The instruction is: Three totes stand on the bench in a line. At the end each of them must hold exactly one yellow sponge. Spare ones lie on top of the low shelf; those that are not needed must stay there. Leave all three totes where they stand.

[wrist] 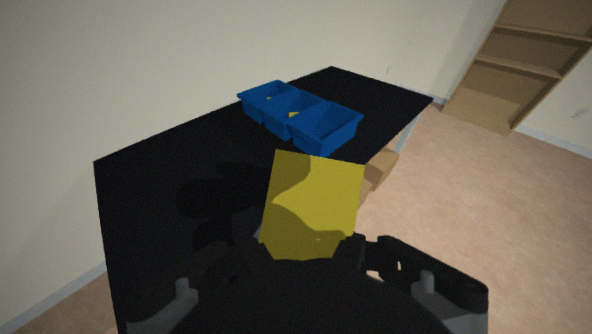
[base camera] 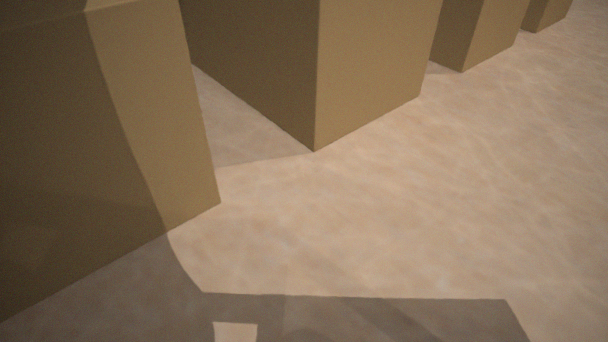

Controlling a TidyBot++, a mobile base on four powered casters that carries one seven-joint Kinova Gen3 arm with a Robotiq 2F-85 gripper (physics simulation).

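Frame: origin at the arm's base, x back, y right, z up, level; millimetres.
Seen in the pictures: gripper, fingertip midpoint: (wrist: 301,232).
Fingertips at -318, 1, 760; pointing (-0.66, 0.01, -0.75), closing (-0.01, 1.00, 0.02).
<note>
A point is followed by its place in that frame, as x, y, z.
My gripper (wrist: 301,232) {-318, 1, 760} is shut on a yellow sponge (wrist: 317,195) {-319, 12, 820}, which stands up from the fingers in the wrist view. Beyond it, three blue totes stand in a touching line on the black bench (wrist: 150,210) {-567, -543, 365}. The farthest tote (wrist: 252,107) {-1126, -233, 457} shows a small bit of yellow inside. The middle tote (wrist: 276,126) {-989, -98, 425} also shows a yellow piece (wrist: 293,114) {-1118, -15, 413}. The nearest tote (wrist: 306,142) {-855, 42, 429} shows blue inner walls and no yellow; part of its floor is hidden. The held sponge is in front of and below the totes in the picture, apart from them. The low shelf with spare sponges does not show.
Cardboard-coloured boxes (wrist: 384,167) (base camera: 372,65) stand on the floor (wrist: 475,210) {-929, 1502, -397} (base camera: 400,210) {-413, 126, -397} beneath the bench's right edge. In the base camera view another box (base camera: 155,125) {-382, -156, -246} is close at the left. A tall wooden bookcase (wrist: 517,66) {-2198, 2398, 342} stands by the wall at the upper right.
</note>
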